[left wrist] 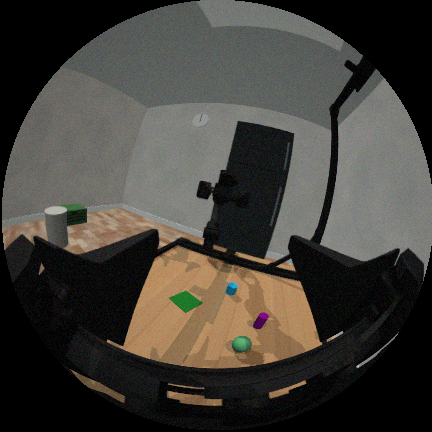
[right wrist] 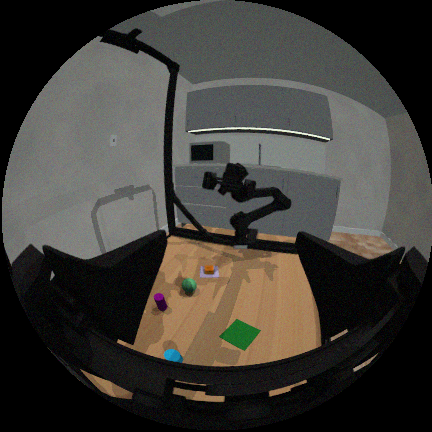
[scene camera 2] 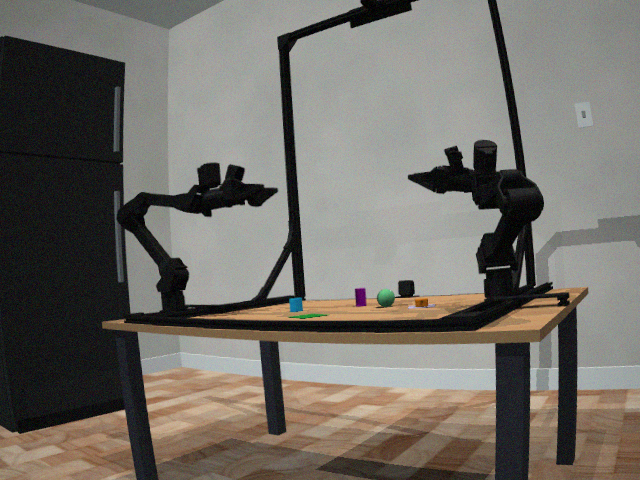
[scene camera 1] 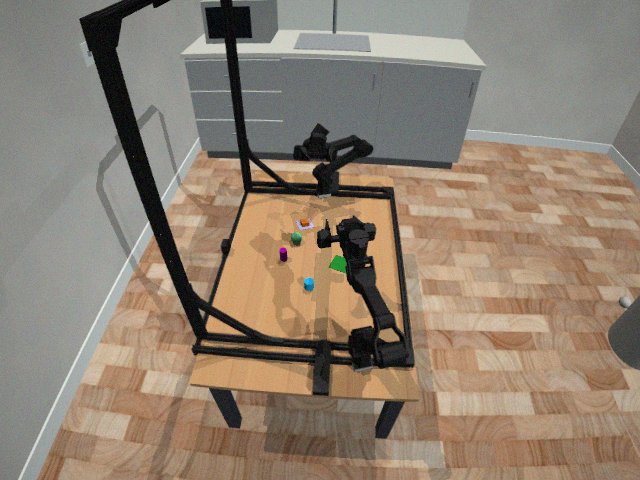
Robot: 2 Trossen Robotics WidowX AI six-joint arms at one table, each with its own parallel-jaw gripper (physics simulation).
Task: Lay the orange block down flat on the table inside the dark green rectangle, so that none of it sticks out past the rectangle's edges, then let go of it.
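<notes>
The small orange block rests on a pale lavender square on the table; it does not show in the left wrist view. The green rectangle lies flat with no object on it, partly covered by the right arm in scene camera 1. My left gripper is open and empty, high above the table on the orange block's side. My right gripper is open and empty, high above the table.
A green ball stands near the orange block. Beyond it is a purple cylinder. A blue cylinder stands near the green rectangle. Black frame bars border the table.
</notes>
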